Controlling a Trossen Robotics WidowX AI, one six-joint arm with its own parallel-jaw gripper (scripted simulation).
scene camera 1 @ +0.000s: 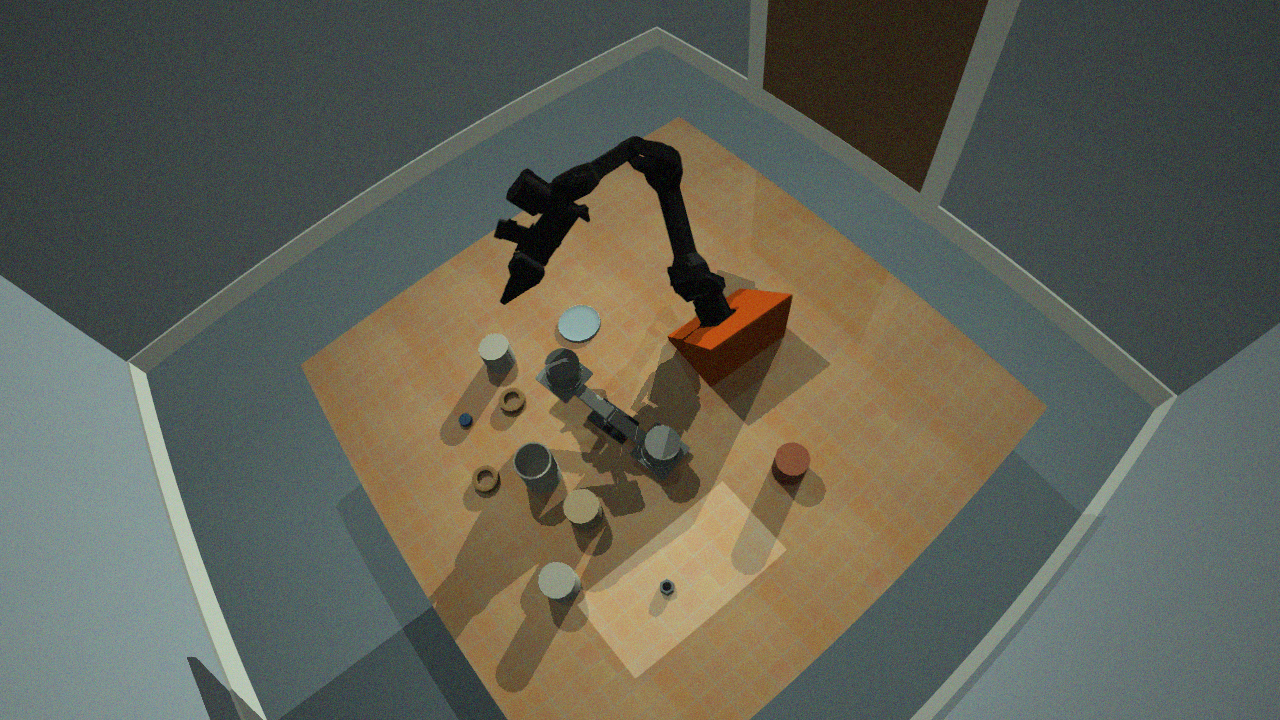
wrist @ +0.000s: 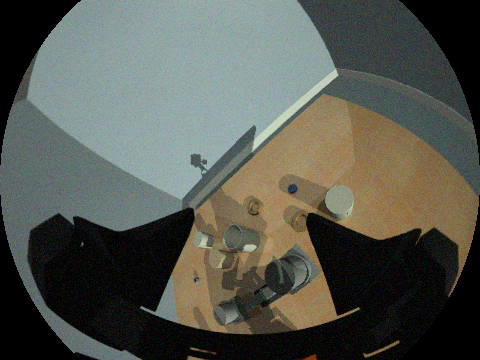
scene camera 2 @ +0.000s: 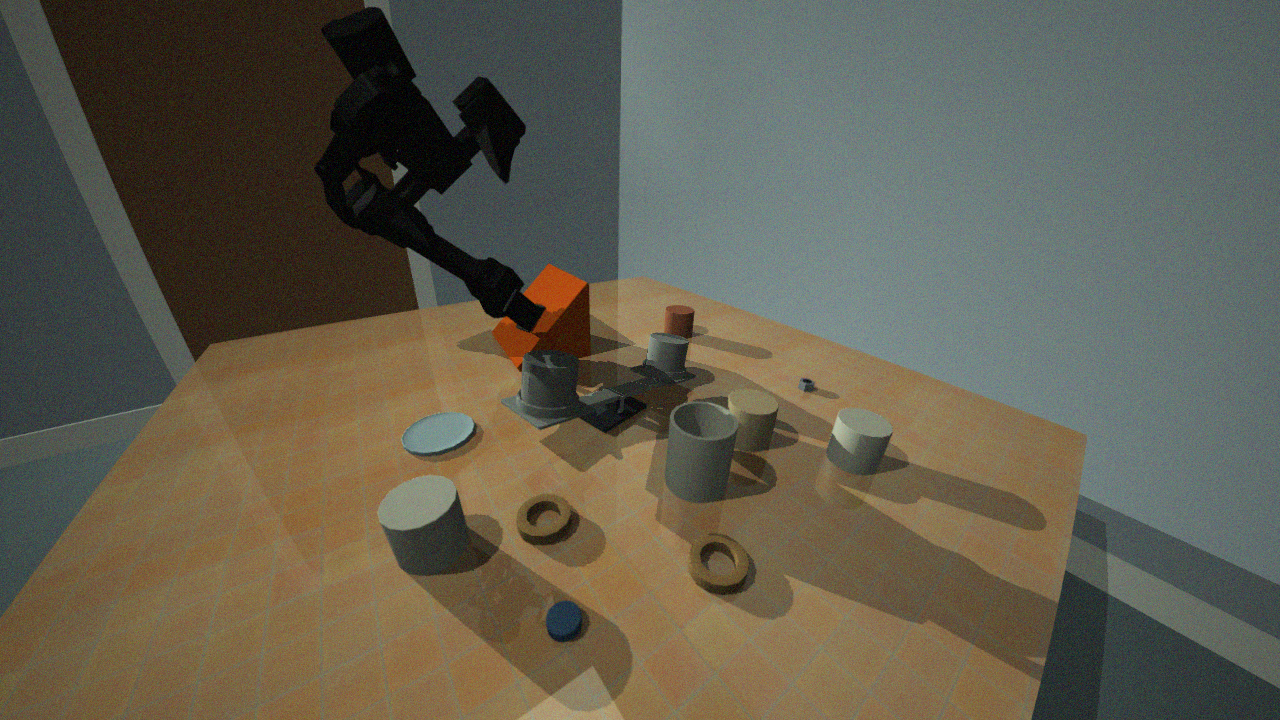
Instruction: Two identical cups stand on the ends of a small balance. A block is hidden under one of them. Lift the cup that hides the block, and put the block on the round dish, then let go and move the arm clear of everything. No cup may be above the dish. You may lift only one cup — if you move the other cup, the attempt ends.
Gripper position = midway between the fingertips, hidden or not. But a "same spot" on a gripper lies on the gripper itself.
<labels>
my gripper: scene camera 1; wrist 251,217; scene camera 2
same spot on balance: (wrist: pixel 264 294) = (scene camera 1: pixel 609 412)
same spot on my gripper: (scene camera 2: pixel 496 139) = (scene camera 1: pixel 525 280)
</labels>
